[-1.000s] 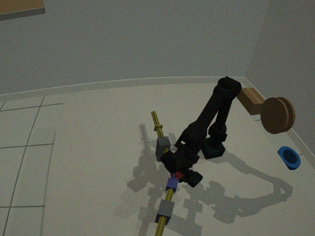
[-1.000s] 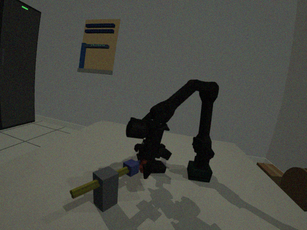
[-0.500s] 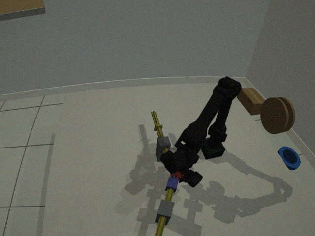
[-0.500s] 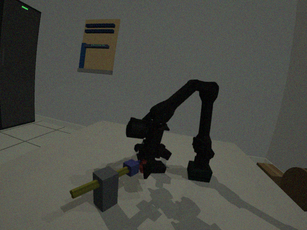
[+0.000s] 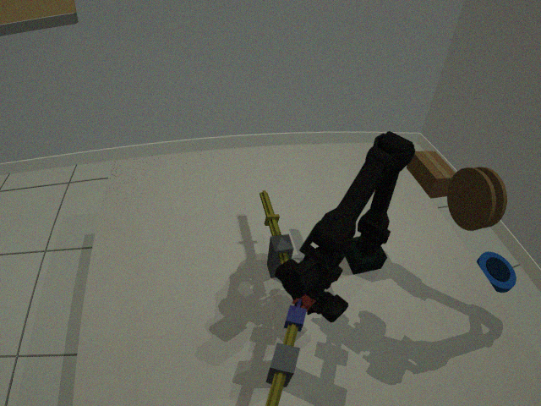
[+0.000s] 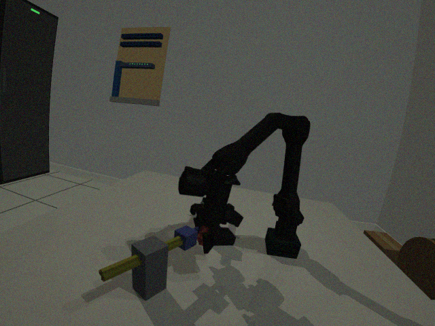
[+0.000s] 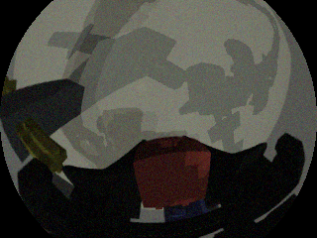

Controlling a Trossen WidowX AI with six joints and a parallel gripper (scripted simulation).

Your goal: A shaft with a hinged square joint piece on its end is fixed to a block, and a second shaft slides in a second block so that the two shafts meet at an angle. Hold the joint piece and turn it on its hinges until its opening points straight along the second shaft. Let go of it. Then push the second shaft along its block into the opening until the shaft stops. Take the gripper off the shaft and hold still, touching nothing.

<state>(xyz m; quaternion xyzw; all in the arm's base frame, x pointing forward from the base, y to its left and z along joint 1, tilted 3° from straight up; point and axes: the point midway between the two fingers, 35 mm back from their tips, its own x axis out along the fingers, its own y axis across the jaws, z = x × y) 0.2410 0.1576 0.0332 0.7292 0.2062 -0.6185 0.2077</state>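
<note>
My gripper tip is now 40 mm below the red joint piece.
</note>
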